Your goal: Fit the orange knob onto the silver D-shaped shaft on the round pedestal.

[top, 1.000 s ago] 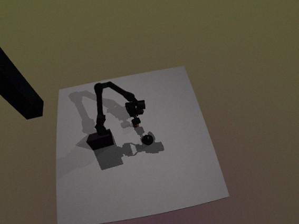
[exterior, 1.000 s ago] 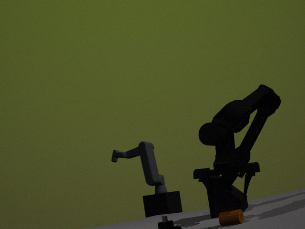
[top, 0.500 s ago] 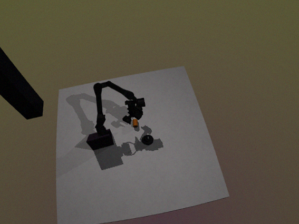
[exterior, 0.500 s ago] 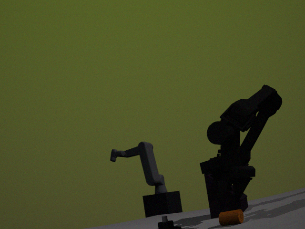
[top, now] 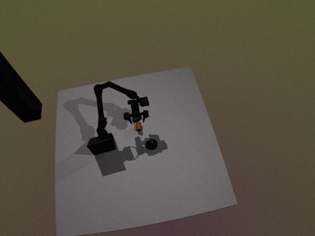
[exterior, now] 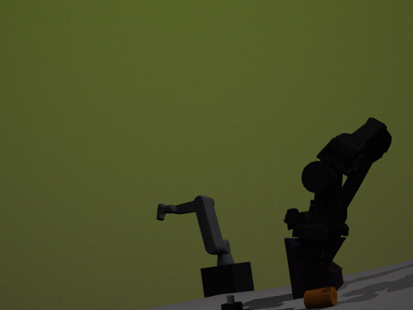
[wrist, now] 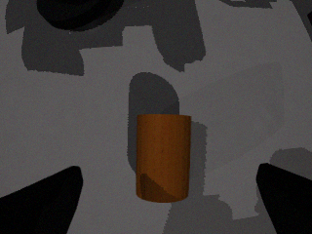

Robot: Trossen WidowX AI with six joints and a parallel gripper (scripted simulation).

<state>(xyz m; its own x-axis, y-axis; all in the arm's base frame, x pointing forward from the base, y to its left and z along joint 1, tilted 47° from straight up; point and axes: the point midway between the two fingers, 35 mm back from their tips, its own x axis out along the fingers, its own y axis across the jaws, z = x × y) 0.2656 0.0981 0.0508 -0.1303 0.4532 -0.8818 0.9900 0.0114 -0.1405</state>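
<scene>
Now: gripper tip 10 mm to the right of the orange knob and 60 mm above it. Also, from my gripper tip: round pedestal (80 mm ahead, 170 mm to the right, 50 mm below).
</scene>
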